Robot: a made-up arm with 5 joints. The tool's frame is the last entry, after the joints. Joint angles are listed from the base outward. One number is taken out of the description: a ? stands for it. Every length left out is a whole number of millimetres.
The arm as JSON. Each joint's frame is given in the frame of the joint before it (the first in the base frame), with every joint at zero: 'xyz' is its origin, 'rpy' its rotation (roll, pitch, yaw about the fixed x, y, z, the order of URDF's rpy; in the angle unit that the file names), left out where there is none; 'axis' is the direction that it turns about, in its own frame. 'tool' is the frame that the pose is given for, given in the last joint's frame.
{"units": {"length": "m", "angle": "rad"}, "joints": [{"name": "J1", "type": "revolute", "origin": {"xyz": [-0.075, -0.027, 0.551], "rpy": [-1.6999, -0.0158, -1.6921]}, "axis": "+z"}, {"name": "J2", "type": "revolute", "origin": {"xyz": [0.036, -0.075, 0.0], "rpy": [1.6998, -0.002, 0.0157]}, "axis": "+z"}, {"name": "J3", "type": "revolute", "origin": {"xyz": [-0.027, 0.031, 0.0], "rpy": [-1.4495, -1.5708, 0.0]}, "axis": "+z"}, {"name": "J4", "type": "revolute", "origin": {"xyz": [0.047, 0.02, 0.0], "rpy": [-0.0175, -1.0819, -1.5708]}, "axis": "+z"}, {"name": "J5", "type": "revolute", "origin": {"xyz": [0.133, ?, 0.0], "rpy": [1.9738, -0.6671, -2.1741]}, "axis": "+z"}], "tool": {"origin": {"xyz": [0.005, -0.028, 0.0], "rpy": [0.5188, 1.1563, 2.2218]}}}
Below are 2 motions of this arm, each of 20 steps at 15 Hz.
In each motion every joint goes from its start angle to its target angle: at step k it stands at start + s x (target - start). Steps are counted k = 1, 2, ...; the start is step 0. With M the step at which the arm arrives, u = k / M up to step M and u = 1 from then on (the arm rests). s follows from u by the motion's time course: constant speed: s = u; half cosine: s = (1 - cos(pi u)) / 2; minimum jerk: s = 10 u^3 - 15 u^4 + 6 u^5.
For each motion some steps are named. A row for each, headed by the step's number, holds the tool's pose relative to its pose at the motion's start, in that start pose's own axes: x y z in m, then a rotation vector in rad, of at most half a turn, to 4 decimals.
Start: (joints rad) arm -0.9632 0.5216 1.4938 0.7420 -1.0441
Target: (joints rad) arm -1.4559 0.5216 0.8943 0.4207 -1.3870
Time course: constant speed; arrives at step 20
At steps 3, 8, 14, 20:
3: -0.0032 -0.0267 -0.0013 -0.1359 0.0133 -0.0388
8: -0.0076 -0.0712 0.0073 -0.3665 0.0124 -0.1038
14: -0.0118 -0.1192 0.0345 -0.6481 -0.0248 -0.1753
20: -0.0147 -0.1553 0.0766 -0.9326 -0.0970 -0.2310

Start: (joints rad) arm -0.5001 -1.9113 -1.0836 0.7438 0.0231
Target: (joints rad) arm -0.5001 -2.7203 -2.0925 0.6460 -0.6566
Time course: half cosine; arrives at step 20
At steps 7, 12, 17, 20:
7: -0.0206 -0.0364 -0.0392 -0.1018 0.2011 -0.1722
12: -0.0762 -0.0885 -0.0771 -0.2212 0.4871 -0.4566
17: -0.1354 -0.1186 -0.0873 -0.3003 0.7025 -0.6974
20: -0.1475 -0.1226 -0.0873 -0.3143 0.7424 -0.7438

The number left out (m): -0.041
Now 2 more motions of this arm.
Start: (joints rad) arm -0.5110 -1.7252 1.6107 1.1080 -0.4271
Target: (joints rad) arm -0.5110 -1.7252 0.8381 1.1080 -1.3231
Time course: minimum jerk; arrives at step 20
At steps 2, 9, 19, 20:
2: -0.0005 0.0001 -0.0009 0.0034 0.0038 -0.0010
9: -0.0287 0.0008 -0.0374 0.1474 0.1775 -0.0831
19: -0.0816 -0.0131 -0.0743 0.2938 0.4016 -0.3167
20: -0.0817 -0.0131 -0.0744 0.2940 0.4019 -0.3172

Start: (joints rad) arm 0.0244 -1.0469 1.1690 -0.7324 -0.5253
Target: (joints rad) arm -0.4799 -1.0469 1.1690 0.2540 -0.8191
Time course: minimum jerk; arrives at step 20
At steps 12, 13, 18, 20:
12: -0.0285 0.0890 -0.0125 0.2813 -0.1320 0.6407
13: -0.0378 0.0976 -0.0152 0.3194 -0.1226 0.7197
18: -0.0690 0.1163 -0.0234 0.4275 -0.0675 0.9333
20: -0.0703 0.1168 -0.0237 0.4316 -0.0646 0.9412

